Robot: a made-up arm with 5 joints. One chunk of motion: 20 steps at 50 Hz.
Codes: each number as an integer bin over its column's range. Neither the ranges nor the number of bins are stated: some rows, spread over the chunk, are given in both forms.
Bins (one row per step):
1: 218 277 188 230 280
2: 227 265 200 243 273
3: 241 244 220 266 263
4: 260 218 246 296 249
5: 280 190 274 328 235
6: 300 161 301 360 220
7: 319 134 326 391 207
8: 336 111 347 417 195
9: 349 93 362 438 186
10: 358 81 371 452 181
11: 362 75 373 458 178
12: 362 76 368 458 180
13: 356 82 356 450 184
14: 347 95 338 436 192
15: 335 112 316 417 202
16: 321 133 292 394 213
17: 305 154 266 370 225
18: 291 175 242 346 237
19: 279 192 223 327 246
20: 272 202 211 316 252
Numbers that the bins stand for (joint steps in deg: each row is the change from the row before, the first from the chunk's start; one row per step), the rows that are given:
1: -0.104 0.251 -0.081 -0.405 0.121
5: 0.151 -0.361 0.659 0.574 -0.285
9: 0.434 -1.045 1.417 1.671 -0.726
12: 0.488 -1.165 1.469 1.871 -0.780
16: 0.319 -0.763 0.814 1.232 -0.483
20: 0.118 -0.277 0.117 0.454 -0.132
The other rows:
2: -0.067 0.167 0.022 -0.275 0.058
3: -0.010 0.019 0.194 -0.045 -0.032
4: 0.068 -0.164 0.418 0.254 -0.159
6: 0.233 -0.566 0.892 0.893 -0.420
7: 0.311 -0.756 1.107 1.202 -0.537
8: 0.381 -0.918 1.288 1.462 -0.645
10: 0.471 -1.129 1.495 1.811 -0.771
11: 0.488 -1.172 1.512 1.871 -0.798
13: 0.463 -1.122 1.365 1.791 -0.744
14: 0.426 -1.031 1.210 1.651 -0.672
15: 0.377 -0.911 1.021 1.462 -0.582
17: 0.253 -0.615 0.590 0.993 -0.375
18: 0.196 -0.467 0.384 0.753 -0.267
19: 0.147 -0.347 0.220 0.564 -0.186

